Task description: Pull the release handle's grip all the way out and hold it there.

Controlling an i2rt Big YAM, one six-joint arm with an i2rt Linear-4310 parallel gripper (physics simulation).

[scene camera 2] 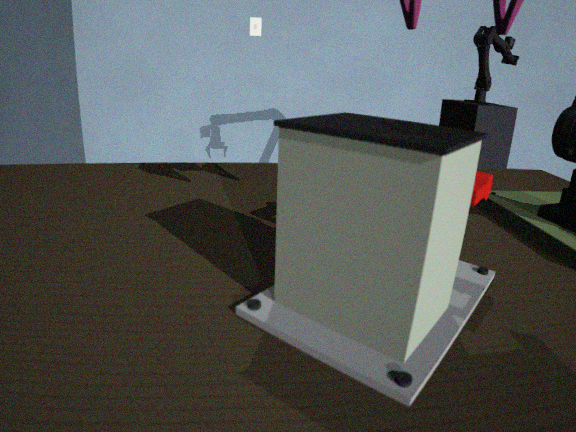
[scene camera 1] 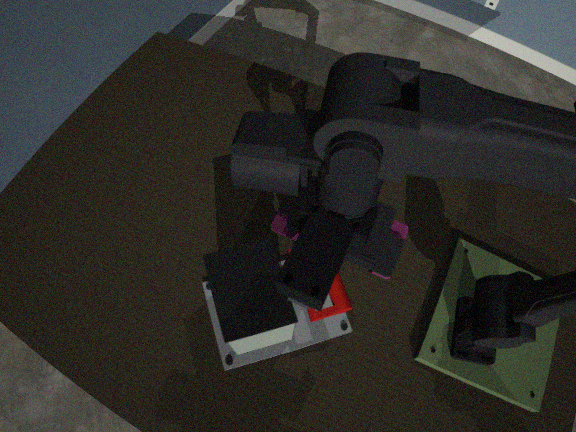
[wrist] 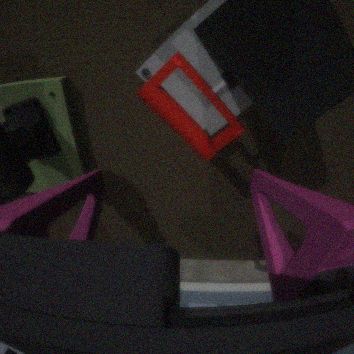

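Note:
The release handle's red rectangular grip [scene camera 1: 342, 297] [scene camera 2: 481, 187] [wrist: 175, 114] stands out beside a pale housing with a black top [scene camera 1: 250, 295] [scene camera 2: 350, 225] [wrist: 285, 65]. A small light piece shows between grip and housing in the wrist view. The housing stands on a grey base plate [scene camera 1: 320, 332] [scene camera 2: 325, 337] [wrist: 187, 44]. My gripper [scene camera 1: 340, 252] [scene camera 2: 456, 31] [wrist: 176, 177] is open and empty, its magenta fingers wide apart. It hangs above the housing's height; in the wrist view the grip lies beyond the fingertips. In scene camera 1, the arm's wrist parts partly cover the grip.
A green tray [scene camera 1: 475, 384] [scene camera 2: 525, 200] [wrist: 72, 125] stands beyond the grip's side of the housing, with a black device [scene camera 1: 495, 320] [wrist: 30, 130] in it. Another small black arm [scene camera 2: 482, 75] stands on a dark block [scene camera 2: 492, 135] in the background.

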